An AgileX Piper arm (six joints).
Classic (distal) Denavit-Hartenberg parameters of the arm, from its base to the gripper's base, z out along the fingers. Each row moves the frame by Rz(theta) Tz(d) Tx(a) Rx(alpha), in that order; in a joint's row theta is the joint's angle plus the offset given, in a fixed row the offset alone. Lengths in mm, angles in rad.
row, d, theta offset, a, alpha
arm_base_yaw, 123, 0, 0, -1.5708
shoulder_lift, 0, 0.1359, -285, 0
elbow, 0, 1.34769, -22, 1.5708
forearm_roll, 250.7, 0, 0, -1.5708
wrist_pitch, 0, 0, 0, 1.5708
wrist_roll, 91, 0, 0, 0
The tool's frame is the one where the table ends.
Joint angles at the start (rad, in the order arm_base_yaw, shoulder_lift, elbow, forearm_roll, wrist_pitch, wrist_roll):
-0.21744, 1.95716, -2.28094, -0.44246, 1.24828, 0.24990
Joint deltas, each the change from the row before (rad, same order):
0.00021, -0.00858, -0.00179, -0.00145, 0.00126, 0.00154
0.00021, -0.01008, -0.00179, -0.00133, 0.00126, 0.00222
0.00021, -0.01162, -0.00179, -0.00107, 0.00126, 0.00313
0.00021, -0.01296, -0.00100, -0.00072, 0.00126, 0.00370
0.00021, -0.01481, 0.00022, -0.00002, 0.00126, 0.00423
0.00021, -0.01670, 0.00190, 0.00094, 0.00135, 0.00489
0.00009, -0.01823, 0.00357, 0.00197, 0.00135, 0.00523
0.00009, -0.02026, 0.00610, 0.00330, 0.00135, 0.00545
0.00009, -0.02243, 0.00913, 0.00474, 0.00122, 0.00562
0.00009, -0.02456, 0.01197, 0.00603, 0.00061, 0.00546
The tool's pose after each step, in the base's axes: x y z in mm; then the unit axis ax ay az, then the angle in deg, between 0 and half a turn. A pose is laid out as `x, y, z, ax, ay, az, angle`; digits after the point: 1 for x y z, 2 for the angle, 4 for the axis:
400.1, -126.3, 434.4, 0.2375, 0.9440, -0.2289, 138.09
396.8, -125.6, 439.1, 0.2400, 0.9433, -0.2294, 137.47
393.0, -124.8, 444.3, 0.2431, 0.9424, -0.2297, 136.75
388.7, -123.8, 449.9, 0.2465, 0.9415, -0.2296, 136.00
383.9, -122.7, 455.7, 0.2503, 0.9407, -0.2291, 135.20
378.6, -121.4, 461.7, 0.2545, 0.9398, -0.2279, 134.38
372.8, -119.9, 467.8, 0.2588, 0.9391, -0.2261, 133.56
366.4, -118.2, 473.7, 0.2632, 0.9385, -0.2234, 132.76
359.6, -116.3, 479.6, 0.2674, 0.9381, -0.2199, 132.00
352.3, -114.2, 485.3, 0.2714, 0.9380, -0.2157, 131.24

